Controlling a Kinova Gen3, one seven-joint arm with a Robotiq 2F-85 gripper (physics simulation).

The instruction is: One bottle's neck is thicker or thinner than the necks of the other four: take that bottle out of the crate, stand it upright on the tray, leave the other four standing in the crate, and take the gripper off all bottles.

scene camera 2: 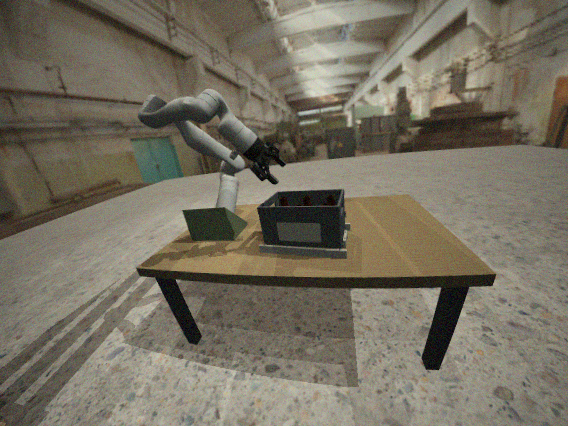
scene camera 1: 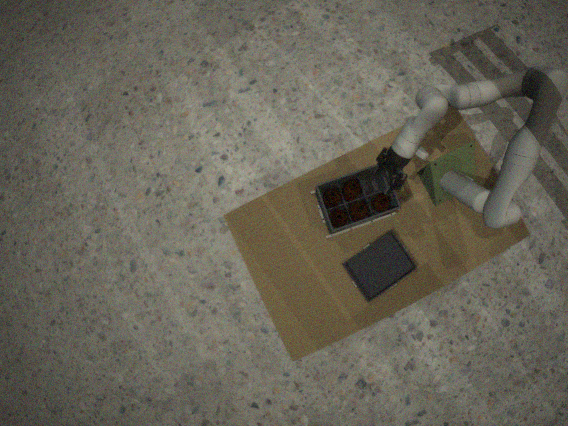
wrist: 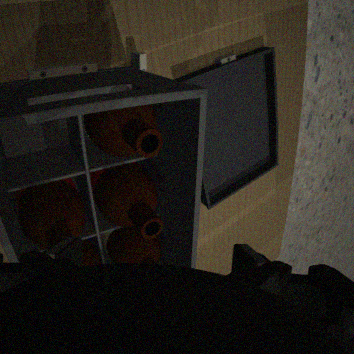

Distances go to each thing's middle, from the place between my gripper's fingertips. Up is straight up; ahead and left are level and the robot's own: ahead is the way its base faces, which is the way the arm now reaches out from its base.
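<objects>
So you can picture it, the dark flat tray (scene camera 1: 379, 266) is 280 mm to the left of my hand, 70 mm ahead of it and 250 mm below it.
</objects>
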